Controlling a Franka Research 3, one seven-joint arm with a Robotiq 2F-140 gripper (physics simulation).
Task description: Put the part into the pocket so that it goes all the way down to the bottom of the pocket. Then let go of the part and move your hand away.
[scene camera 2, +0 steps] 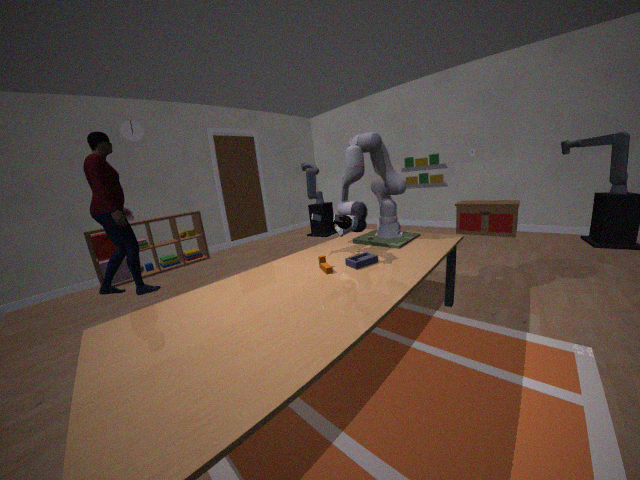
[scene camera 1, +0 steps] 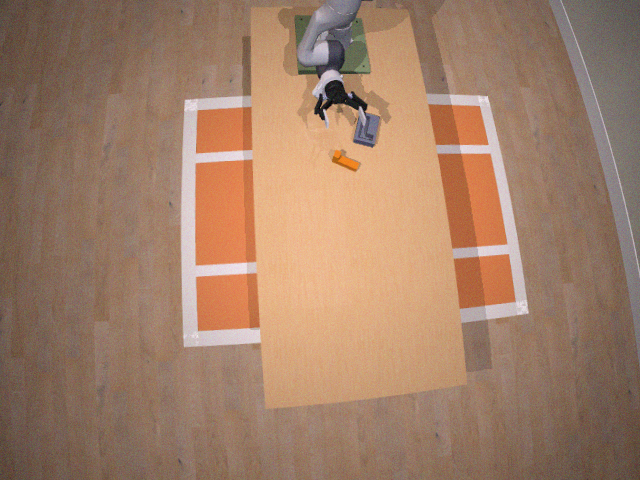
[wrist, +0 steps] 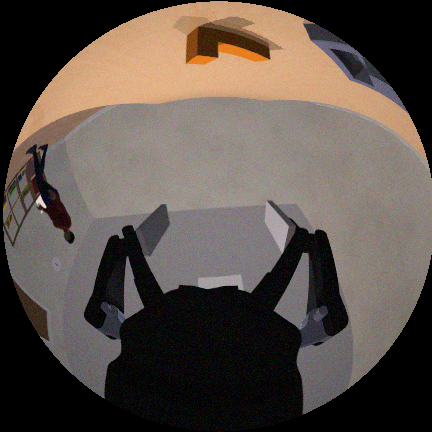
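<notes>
The orange L-shaped part point(scene camera 1: 347, 162) point(scene camera 2: 325, 267) point(wrist: 206, 44) rests on the table, outside the pocket. Its long leg lies along the table and its short leg stands up. The grey-blue block point(scene camera 1: 375, 135) point(scene camera 2: 361, 261) point(wrist: 382, 89) with the L-shaped pocket sits beside it, with a gap between them. No part shows in the pocket. My gripper point(scene camera 1: 345, 122) point(wrist: 215, 212) is wide open and empty, above the table on the robot-base side of the part. In scene camera 1, one finger overlaps the block's edge and hides some of the pocket.
The tan table point(scene camera 1: 356, 289) point(scene camera 2: 222, 335) carries the green base plate point(scene camera 1: 360, 59) point(scene camera 2: 364, 239) behind the gripper. A person point(scene camera 2: 105, 191) point(wrist: 57, 212) stands away from the table, near a low shelf unit. Other robot arms stand farther off.
</notes>
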